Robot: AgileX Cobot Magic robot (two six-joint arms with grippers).
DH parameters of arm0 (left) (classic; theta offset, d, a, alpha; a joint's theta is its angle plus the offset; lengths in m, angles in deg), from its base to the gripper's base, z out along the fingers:
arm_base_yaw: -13.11 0.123 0 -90
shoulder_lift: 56.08 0 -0.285 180
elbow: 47.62 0 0.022 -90
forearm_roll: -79.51 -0.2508 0 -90
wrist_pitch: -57.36 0 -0.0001 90
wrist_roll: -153.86 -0.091 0 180
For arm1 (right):
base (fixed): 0 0 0 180
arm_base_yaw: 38.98 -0.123 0 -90
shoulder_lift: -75.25 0 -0.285 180
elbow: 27.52 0 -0.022 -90
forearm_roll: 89.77 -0.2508 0 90
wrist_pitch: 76.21 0 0.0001 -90
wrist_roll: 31.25 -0.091 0 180
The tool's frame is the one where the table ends.
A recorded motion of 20 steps. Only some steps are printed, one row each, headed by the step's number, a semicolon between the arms.
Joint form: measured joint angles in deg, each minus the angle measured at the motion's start. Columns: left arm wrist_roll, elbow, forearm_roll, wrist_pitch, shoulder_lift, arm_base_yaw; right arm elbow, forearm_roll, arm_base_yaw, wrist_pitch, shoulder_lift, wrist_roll.
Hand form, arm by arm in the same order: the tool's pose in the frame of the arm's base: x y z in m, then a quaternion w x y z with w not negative. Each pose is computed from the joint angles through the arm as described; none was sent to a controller.
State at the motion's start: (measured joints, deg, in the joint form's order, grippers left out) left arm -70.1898 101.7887 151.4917 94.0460 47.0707 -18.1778; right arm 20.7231 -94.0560 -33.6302 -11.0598 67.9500 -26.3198
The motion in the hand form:
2: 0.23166 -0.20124 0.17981 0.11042 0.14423 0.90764 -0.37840; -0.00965 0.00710 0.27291 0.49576 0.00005 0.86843 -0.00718
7: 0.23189 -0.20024 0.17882 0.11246 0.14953 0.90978 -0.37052; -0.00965 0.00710 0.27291 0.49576 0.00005 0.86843 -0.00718
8: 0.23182 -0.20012 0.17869 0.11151 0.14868 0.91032 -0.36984; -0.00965 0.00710 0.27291 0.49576 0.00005 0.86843 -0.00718
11: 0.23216 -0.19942 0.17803 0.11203 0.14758 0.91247 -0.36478; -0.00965 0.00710 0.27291 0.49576 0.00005 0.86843 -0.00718
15: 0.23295 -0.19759 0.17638 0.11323 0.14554 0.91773 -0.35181; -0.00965 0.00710 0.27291 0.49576 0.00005 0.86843 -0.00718
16: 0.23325 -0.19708 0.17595 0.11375 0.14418 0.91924 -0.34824; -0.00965 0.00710 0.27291 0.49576 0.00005 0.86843 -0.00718
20: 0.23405 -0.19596 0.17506 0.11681 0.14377 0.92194 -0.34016; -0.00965 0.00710 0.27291 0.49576 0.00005 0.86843 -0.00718
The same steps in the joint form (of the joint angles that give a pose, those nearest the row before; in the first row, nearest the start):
2: -0.08 0.00 0.00 -0.10 0.11 0.00; 0.00 0.00 0.00 0.00 0.00 0.00
7: 0.24 0.00 -1.27 -0.58 0.11 0.00; 0.00 0.00 0.00 0.00 0.00 0.00
8: 0.54 0.00 -1.48 -0.59 0.11 0.00; 0.00 0.00 0.00 0.00 0.00 0.00
11: 1.26 0.00 -2.29 -1.02 0.11 0.00; 0.00 0.00 0.00 0.00 0.00 0.00
15: 3.13 0.00 -4.48 -2.04 0.11 0.00; 0.00 0.00 0.00 0.00 0.00 0.00
16: 3.72 0.00 -5.06 -2.37 0.11 0.00; 0.00 0.00 0.00 0.00 0.00 0.00
20: 4.57 0.00 -6.26 -3.15 0.11 0.00; 0.00 0.00 0.00 0.00 0.00 0.00

